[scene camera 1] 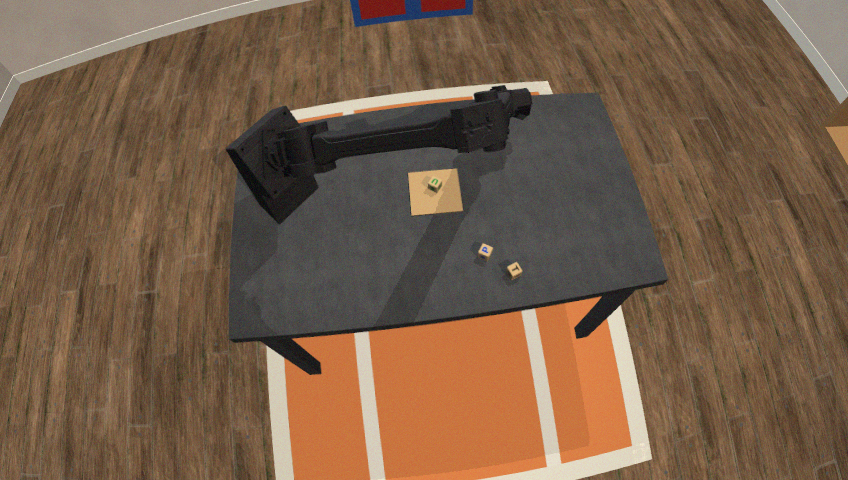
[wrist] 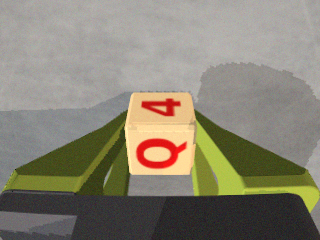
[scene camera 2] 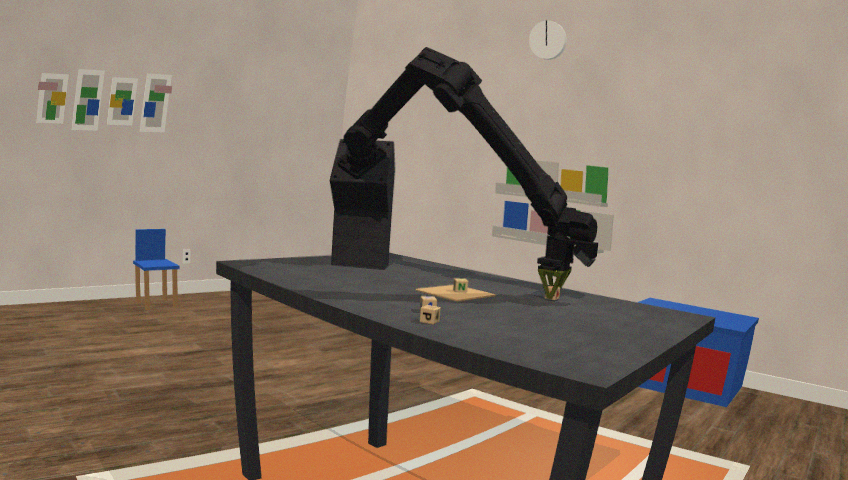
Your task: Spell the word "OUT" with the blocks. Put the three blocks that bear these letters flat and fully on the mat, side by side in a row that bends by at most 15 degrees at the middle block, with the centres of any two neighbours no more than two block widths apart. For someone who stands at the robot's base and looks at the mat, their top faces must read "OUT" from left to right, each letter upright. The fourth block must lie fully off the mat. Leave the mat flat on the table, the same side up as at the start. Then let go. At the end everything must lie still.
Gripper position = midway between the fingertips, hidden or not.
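Note:
My gripper (scene camera 2: 551,297) is visible to me, and the wrist view shows the gripper (wrist: 161,119) too. There's a tan mat (scene camera 1: 423,201), but in the wrist view the mat is out of frame. I can also see an O block (wrist: 161,129).

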